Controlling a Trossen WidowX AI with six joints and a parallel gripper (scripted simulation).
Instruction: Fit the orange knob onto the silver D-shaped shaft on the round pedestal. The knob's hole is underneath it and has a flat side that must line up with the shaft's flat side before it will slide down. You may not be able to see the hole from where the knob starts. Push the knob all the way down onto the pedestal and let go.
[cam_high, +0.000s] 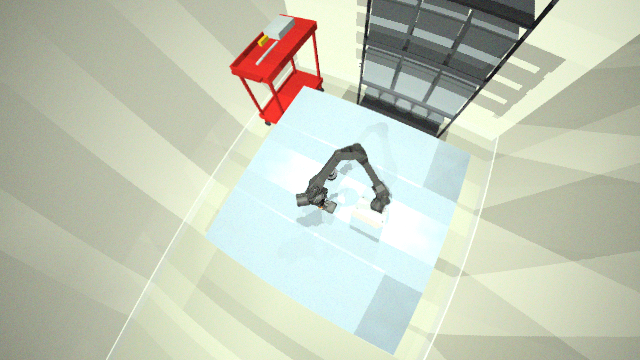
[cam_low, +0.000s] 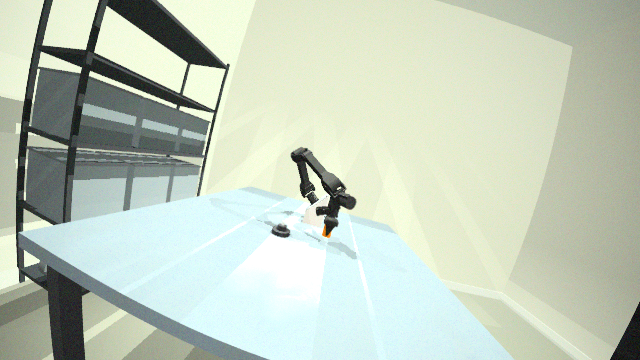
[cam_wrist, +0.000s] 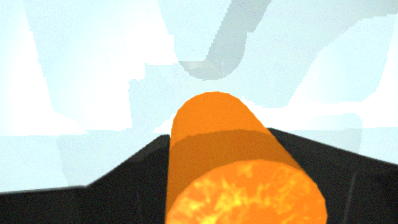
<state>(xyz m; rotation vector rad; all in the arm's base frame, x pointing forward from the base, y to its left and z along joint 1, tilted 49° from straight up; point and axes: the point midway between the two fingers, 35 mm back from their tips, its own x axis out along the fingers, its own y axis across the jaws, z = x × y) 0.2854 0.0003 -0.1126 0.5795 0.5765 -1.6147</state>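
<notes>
The dark round pedestal is 210 mm to the right of my gripper tip, 30 mm ahead of it and 10 mm below it. Round my gripper tip: orange knob 30 mm above.
</notes>
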